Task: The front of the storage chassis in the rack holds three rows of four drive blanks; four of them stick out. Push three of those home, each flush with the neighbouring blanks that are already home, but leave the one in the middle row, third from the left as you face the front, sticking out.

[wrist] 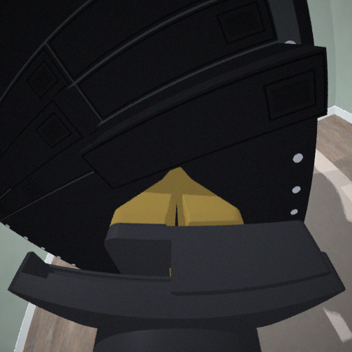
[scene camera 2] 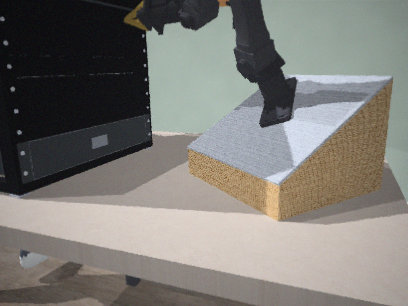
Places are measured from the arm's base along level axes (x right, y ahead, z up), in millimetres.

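Pixels of known places: gripper, fingertip midpoint: point(scene camera 2: 124, 20); arm's base, link origin: point(scene camera 2: 280, 102).
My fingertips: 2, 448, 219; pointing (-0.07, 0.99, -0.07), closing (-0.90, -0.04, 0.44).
For each thing: its top centre in the pictures, then the offset to it from my fingertips, as dx, dy, dz. "pt": a spot on its surface instead. Level surfaces: height alone.
- black rack, surface spot: point(scene camera 2: 146, 90) pt +100, +11, -203
- table, surface height: dz -399
- grey lower panel, top centre: point(scene camera 2: 96, 125) -132, +15, -280
My gripper point(scene camera 2: 127, 21) point(wrist: 176, 173) is shut and empty, its yellow fingertips meeting in a point. In the wrist view the tip appears just under the lower edge of the rightmost bottom-row drive blank point(wrist: 200, 117), which sticks out clearly; whether they touch is unclear. Above it, the rightmost middle-row blank point(wrist: 175, 60) and rightmost top-row blank point(wrist: 107, 35) look flush. To the left, the third middle-row blank point(wrist: 65, 136) appears to stick out, while the third top-row blank point(wrist: 27, 92) looks flush. Farther blanks are dark or cut off. The blanks cannot be made out in scene camera 2.
The black rack point(scene camera 2: 146, 90) point(wrist: 260, 175) stands on the table point(scene camera 2: 150, 220), with round silver screws along its edges and a grey lower panel point(scene camera 2: 60, 154). A wedge-shaped block point(scene camera 2: 330, 150) with a grey sloping top stands to the right, with the dark arm over it.
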